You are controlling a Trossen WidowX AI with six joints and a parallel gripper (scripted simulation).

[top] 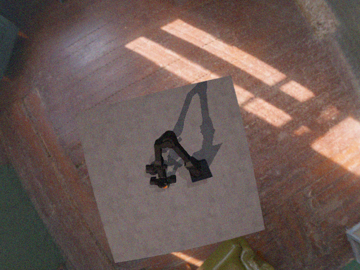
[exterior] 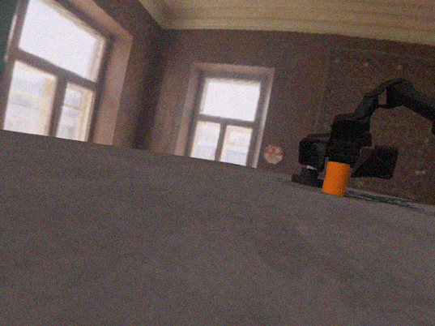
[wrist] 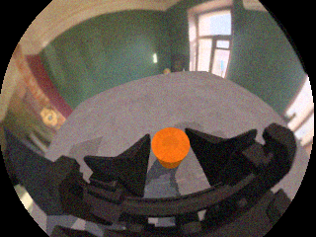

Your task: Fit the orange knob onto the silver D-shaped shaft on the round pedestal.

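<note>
Now: the orange knob 20 mm to the right of my gripper tip and 10 mm behind it. The rest, counted from my gripper tip: round pedestal: 150 mm to the right, 40 mm ahead, 10 mm below.
</note>
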